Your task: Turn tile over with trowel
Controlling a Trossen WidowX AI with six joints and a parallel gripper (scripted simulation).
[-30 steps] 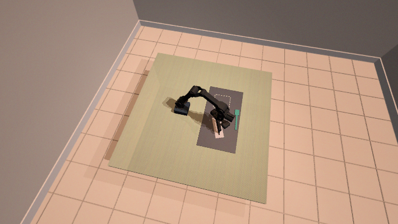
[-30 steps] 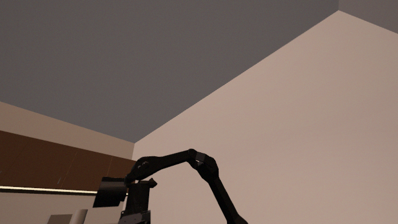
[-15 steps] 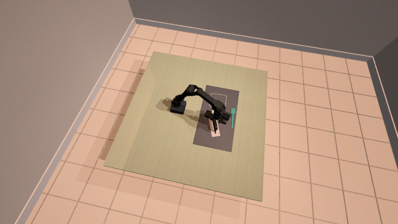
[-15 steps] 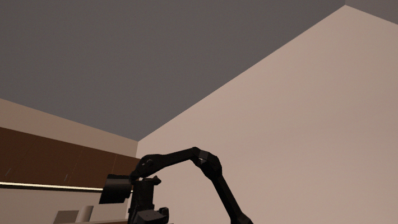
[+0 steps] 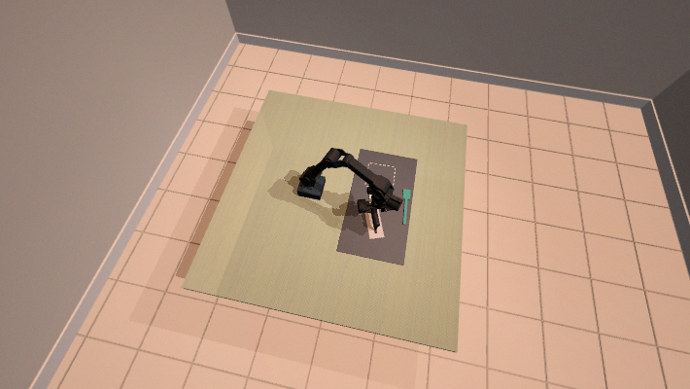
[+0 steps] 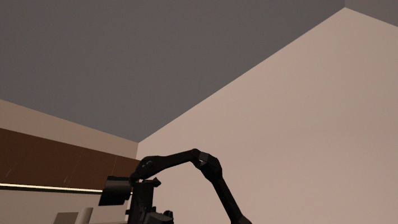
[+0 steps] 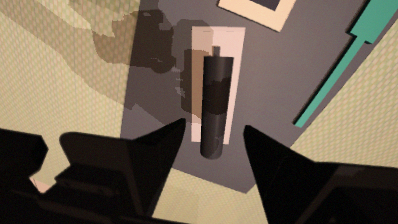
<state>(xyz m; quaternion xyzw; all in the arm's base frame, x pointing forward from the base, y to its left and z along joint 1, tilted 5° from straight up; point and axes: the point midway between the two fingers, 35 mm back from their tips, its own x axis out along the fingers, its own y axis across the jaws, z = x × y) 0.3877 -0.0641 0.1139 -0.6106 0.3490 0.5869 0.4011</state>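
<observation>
Right now my gripper tip is 12 cm to the right of the dark mat and 13 cm above it. From my gripper tip the other things lie so: tile 2 cm behind, 16 cm to the left, 10 cm below; teal flat tool 14 cm ahead, 16 cm to the left, 10 cm below.
</observation>
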